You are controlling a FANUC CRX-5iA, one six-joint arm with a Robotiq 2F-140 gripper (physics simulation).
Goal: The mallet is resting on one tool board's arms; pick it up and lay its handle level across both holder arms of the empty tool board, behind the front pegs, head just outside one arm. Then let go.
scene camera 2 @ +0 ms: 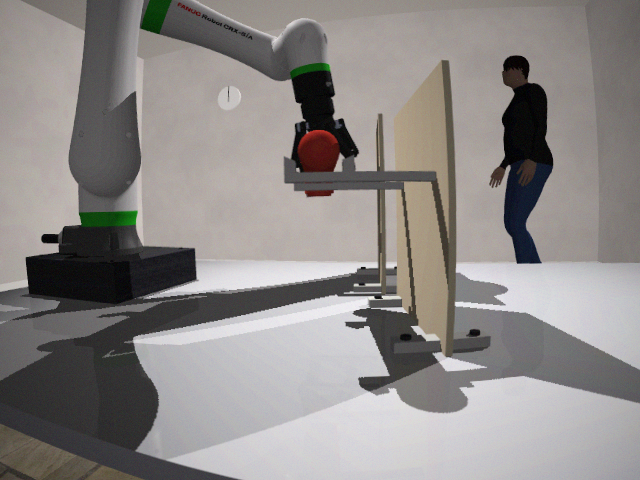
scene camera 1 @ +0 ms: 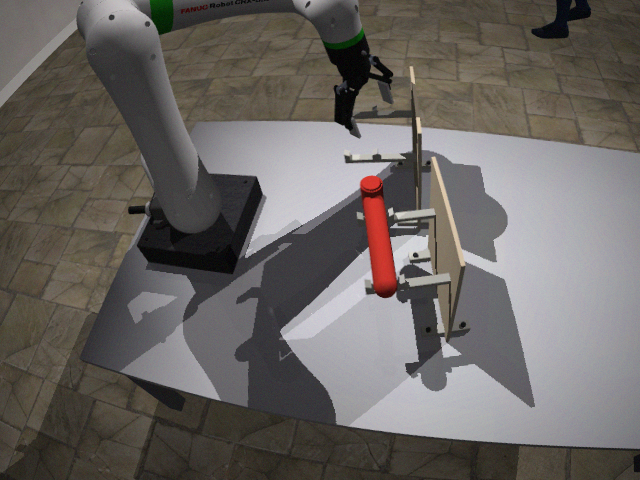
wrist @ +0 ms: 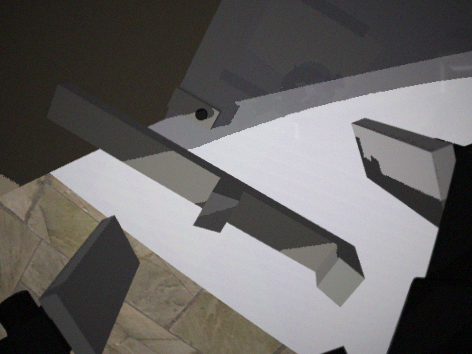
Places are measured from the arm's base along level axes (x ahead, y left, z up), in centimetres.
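Pixels of known places: gripper, fingertip midpoint: [scene camera 1: 372,118] [wrist: 240,196]; arm's base at its link origin: [scene camera 2: 110,252].
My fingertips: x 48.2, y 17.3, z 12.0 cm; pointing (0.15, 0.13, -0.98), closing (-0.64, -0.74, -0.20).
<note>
Ahead of a thing's pixels: the offset from my fingertips to its top centre. "pt": to the spot under its first point. Level surfaces: height alone.
The red mallet @[dx +0.8, dy -38.7, dz +5.6 cm] [scene camera 1: 378,237] [scene camera 2: 318,149] lies across both arms of the near tool board [scene camera 1: 449,248] [scene camera 2: 423,129], between the upright pegs and the arm ends. Its head @[pt dx -0.3, dy -28.4, dz +5.6 cm] [scene camera 1: 371,184] is at the far end, just beyond that board's far arm, and reaches below arm level. The far tool board [scene camera 1: 419,165] [scene camera 2: 381,206] has bare arms; its nearer arm [scene camera 1: 387,157] shows in scene camera 1. My gripper [scene camera 1: 370,111] [wrist: 240,196] is wide open and empty beside the far board, around its arms' height. In the wrist view one bare arm [wrist: 280,220] with two pegs runs between the fingers.
The robot's black base [scene camera 1: 201,248] [scene camera 2: 108,273] stands left of the boards on the white table @[dz -19.6 cm] [scene camera 1: 558,310] [scene camera 2: 258,413]. Bolted feet @[pt dx +16.8, dy -49.2, dz -18.4 cm] [scene camera 1: 454,328] [scene camera 2: 439,343] stick out under the near board. A foot of a board @[dz -18.4 cm] [wrist: 212,117] shows behind the arm. A person [scene camera 2: 527,124] stands beyond the table.
</note>
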